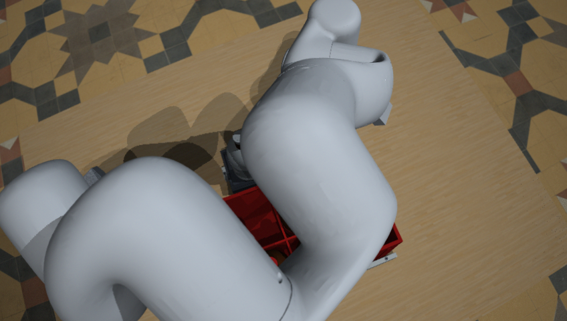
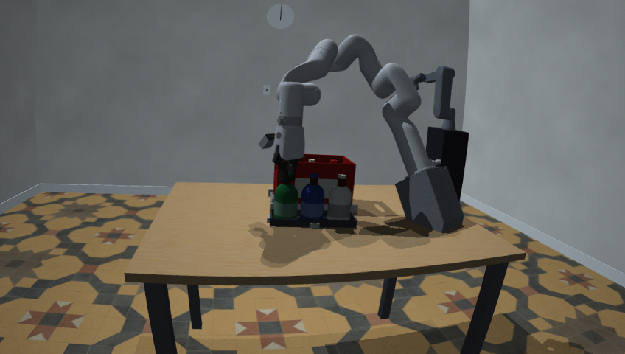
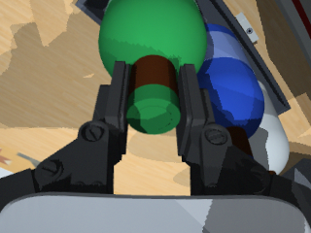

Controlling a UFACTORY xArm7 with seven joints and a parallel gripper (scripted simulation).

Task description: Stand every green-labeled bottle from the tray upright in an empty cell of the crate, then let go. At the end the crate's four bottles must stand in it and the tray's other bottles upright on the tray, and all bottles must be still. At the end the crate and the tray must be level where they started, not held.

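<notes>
Now: the green bottle 7 cm below my hand. Also, from my hand: dark tray 9 cm behind, 1 cm to the left, 14 cm below; then white bottle 17 cm behind, 2 cm to the left, 7 cm below; then blue bottle 9 cm behind, 1 cm to the left, 7 cm below.
</notes>
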